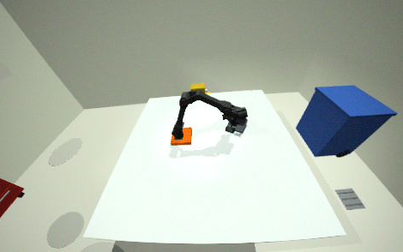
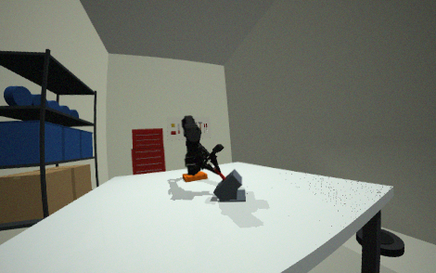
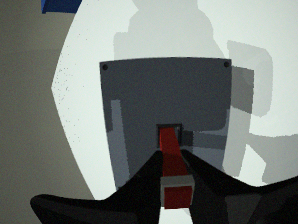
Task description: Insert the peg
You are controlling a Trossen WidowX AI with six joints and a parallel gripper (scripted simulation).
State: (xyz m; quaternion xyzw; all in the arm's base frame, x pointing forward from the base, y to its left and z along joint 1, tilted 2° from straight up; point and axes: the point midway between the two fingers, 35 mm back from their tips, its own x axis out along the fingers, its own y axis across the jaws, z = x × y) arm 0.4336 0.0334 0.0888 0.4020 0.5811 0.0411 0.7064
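The grey sloped panel lies 5 cm below my gripper tip, 3 cm to the left of it and 2 cm ahead of it. From my gripper tip the other things lie so: red square-sided peg: 1 cm to the right, 1 cm behind, 1 cm above.
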